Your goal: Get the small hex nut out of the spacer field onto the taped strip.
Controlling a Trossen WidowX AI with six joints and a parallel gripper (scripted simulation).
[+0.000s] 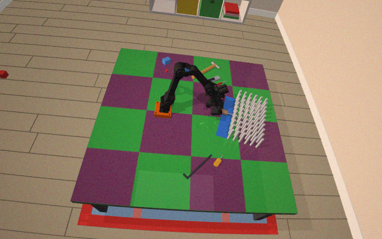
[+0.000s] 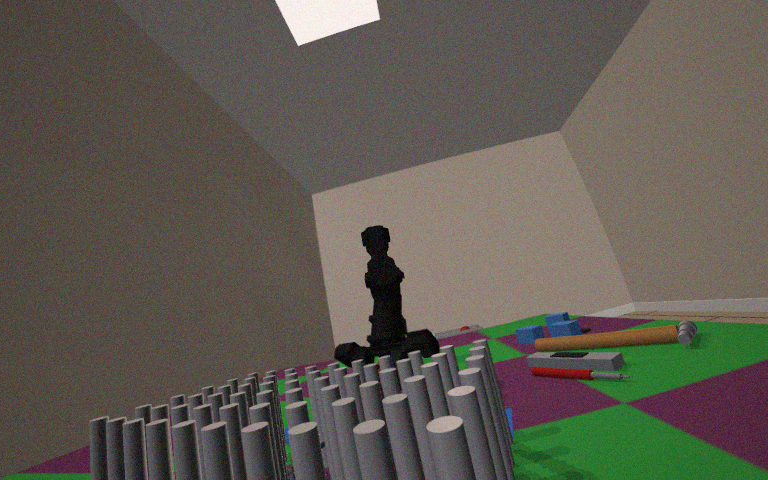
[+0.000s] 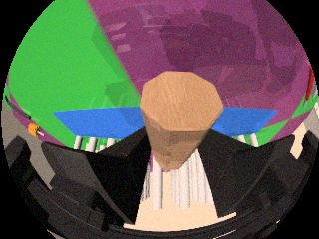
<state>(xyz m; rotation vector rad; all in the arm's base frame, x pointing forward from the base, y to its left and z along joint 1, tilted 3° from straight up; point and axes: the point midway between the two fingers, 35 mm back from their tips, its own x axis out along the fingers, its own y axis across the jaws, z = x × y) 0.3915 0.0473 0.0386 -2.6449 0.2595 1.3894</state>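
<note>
My gripper tip is now 40 mm short of the blue taped strip, 30 mm above it and 10 mm to the left of it. The rest, counted from my gripper tip: grey block (330 mm to the left, 80 mm behind, 10 mm below); hex nut (200 mm ahead, 50 mm to the right, 20 mm below); red screwdriver (320 mm to the left, 20 mm below, 10 mm ahead).
</note>
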